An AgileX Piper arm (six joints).
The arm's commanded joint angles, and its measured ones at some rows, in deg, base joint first. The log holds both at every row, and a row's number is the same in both.
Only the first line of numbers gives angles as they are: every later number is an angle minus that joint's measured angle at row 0.
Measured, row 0: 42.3 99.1 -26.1 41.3 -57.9 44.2
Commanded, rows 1 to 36: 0.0 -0.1 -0.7 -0.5 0.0 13.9; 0.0 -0.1 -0.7 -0.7 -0.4 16.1; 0.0 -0.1 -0.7 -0.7 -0.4 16.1; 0.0 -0.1 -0.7 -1.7 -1.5 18.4; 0.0 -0.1 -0.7 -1.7 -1.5 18.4; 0.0 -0.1 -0.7 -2.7 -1.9 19.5; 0.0 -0.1 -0.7 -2.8 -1.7 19.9; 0.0 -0.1 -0.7 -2.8 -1.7 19.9; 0.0 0.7 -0.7 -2.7 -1.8 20.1; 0.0 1.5 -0.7 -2.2 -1.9 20.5; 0.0 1.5 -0.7 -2.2 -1.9 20.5; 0.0 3.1 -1.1 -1.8 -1.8 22.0; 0.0 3.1 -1.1 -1.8 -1.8 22.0; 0.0 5.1 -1.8 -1.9 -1.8 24.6; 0.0 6.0 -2.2 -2.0 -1.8 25.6; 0.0 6.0 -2.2 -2.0 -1.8 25.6; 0.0 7.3 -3.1 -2.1 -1.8 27.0; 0.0 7.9 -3.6 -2.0 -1.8 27.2; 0.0 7.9 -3.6 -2.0 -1.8 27.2; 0.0 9.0 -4.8 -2.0 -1.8 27.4; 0.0 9.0 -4.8 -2.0 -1.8 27.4; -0.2 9.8 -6.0 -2.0 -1.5 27.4; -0.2 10.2 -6.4 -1.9 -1.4 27.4; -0.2 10.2 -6.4 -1.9 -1.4 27.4; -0.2 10.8 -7.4 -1.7 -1.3 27.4; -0.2 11.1 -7.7 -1.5 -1.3 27.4; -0.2 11.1 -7.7 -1.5 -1.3 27.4; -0.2 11.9 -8.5 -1.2 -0.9 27.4; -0.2 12.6 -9.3 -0.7 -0.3 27.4; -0.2 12.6 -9.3 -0.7 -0.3 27.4; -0.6 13.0 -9.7 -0.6 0.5 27.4; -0.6 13.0 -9.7 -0.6 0.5 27.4; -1.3 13.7 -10.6 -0.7 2.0 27.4; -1.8 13.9 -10.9 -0.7 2.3 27.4; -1.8 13.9 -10.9 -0.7 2.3 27.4; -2.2 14.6 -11.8 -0.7 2.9 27.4
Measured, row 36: -1.4 14.1 -10.4 -0.8 1.8 27.5
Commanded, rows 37 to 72: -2.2 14.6 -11.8 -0.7 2.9 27.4; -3.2 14.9 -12.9 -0.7 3.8 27.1; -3.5 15.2 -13.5 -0.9 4.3 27.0; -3.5 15.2 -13.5 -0.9 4.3 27.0; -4.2 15.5 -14.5 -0.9 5.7 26.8; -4.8 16.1 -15.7 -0.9 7.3 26.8; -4.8 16.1 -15.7 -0.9 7.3 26.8; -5.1 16.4 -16.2 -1.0 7.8 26.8; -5.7 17.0 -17.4 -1.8 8.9 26.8; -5.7 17.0 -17.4 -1.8 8.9 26.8; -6.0 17.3 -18.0 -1.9 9.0 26.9; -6.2 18.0 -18.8 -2.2 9.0 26.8; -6.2 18.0 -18.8 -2.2 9.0 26.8; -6.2 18.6 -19.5 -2.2 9.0 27.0; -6.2 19.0 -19.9 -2.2 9.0 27.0; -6.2 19.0 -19.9 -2.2 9.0 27.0; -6.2 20.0 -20.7 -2.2 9.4 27.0; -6.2 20.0 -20.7 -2.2 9.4 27.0; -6.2 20.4 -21.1 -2.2 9.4 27.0; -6.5 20.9 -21.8 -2.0 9.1 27.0; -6.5 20.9 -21.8 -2.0 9.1 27.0; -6.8 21.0 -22.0 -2.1 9.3 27.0; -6.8 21.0 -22.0 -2.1 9.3 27.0; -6.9 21.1 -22.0 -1.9 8.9 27.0; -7.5 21.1 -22.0 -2.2 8.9 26.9; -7.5 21.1 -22.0 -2.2 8.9 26.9; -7.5 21.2 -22.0 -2.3 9.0 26.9; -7.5 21.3 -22.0 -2.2 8.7 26.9; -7.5 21.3 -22.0 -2.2 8.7 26.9; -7.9 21.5 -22.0 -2.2 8.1 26.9; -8.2 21.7 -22.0 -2.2 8.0 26.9; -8.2 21.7 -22.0 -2.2 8.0 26.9; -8.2 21.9 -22.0 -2.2 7.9 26.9; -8.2 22.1 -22.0 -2.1 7.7 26.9; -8.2 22.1 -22.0 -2.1 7.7 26.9; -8.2 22.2 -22.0 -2.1 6.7 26.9
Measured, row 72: -7.9 21.8 -21.7 -1.5 8.4 27.6
